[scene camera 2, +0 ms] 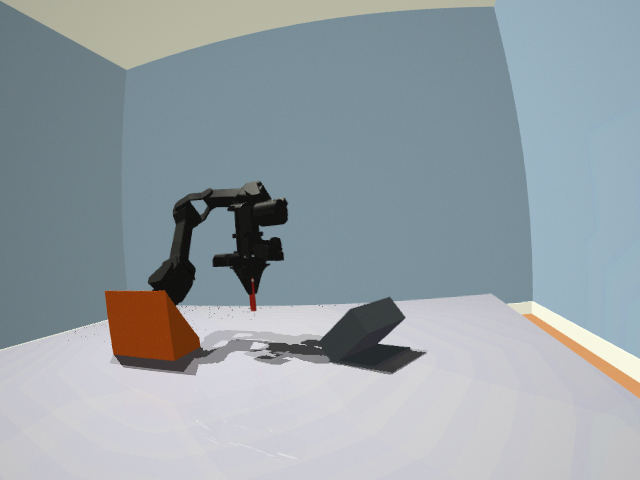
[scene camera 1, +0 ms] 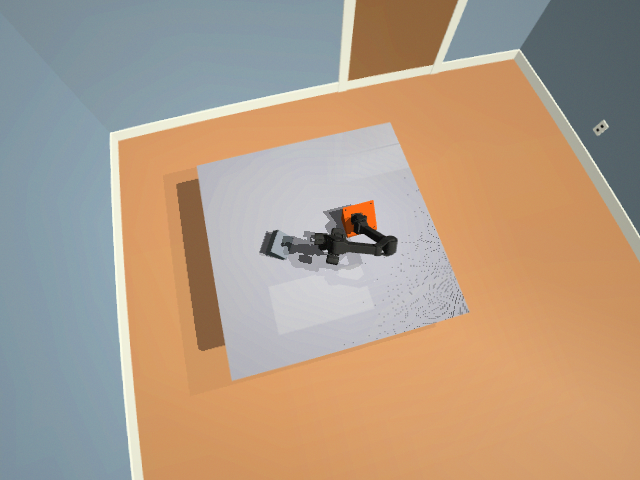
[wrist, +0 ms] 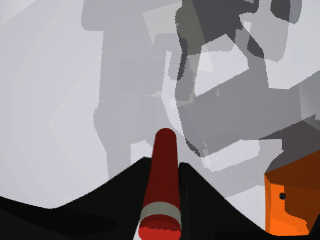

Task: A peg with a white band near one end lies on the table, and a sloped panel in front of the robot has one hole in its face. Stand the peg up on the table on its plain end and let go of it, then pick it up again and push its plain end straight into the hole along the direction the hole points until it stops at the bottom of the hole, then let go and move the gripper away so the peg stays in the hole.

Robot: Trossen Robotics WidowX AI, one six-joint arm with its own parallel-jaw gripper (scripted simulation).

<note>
My gripper point(scene camera 2: 252, 294) carries a red peg. I also see a grey sloped panel point(scene camera 2: 361, 327).
My gripper shows as well in the wrist view point(wrist: 164, 168).
</note>
